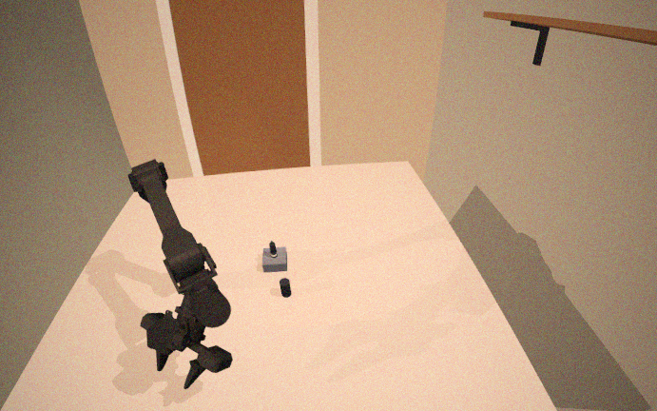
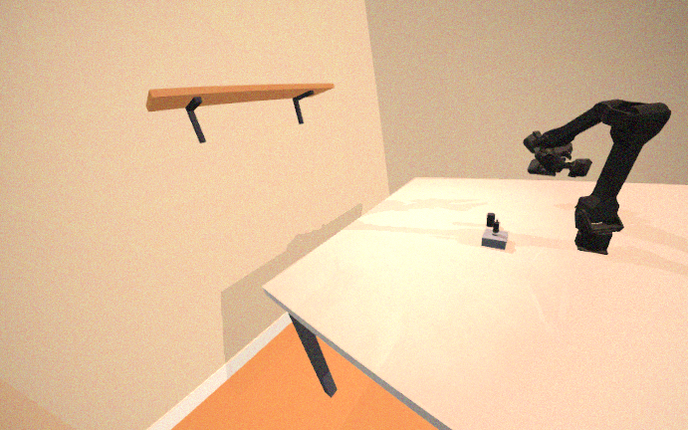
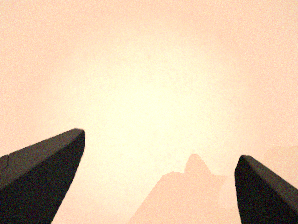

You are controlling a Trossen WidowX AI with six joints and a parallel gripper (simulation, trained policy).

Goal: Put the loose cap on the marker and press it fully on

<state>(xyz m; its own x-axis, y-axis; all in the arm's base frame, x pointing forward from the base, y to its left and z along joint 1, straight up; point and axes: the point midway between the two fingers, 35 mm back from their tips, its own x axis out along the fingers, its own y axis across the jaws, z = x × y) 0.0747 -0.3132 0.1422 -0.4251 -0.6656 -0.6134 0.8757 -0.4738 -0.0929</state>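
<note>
The black marker cap lies 22 cm ahead of my gripper tip, 29 cm to the left of it and 9 cm below it. From my gripper tip the other things lie so: grey-blue holder block (18 cm ahead, 41 cm to the left, 10 cm below).
</note>
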